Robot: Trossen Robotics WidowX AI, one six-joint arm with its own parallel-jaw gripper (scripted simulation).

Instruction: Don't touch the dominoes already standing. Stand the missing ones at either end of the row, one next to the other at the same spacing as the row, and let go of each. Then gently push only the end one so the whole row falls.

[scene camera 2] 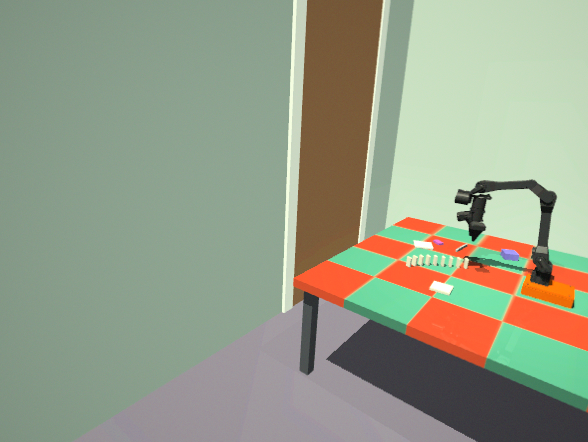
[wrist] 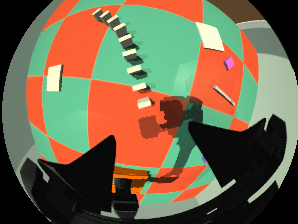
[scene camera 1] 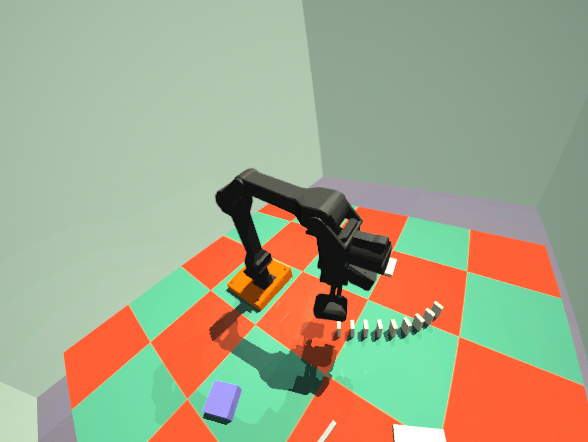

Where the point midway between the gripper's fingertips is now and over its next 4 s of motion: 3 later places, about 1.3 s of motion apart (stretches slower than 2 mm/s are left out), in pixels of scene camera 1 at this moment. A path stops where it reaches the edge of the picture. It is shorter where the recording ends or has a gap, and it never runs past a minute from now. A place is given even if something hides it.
The gripper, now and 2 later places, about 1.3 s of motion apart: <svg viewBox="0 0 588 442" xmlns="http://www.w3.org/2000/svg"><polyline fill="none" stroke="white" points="336,301 325,317 339,326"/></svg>
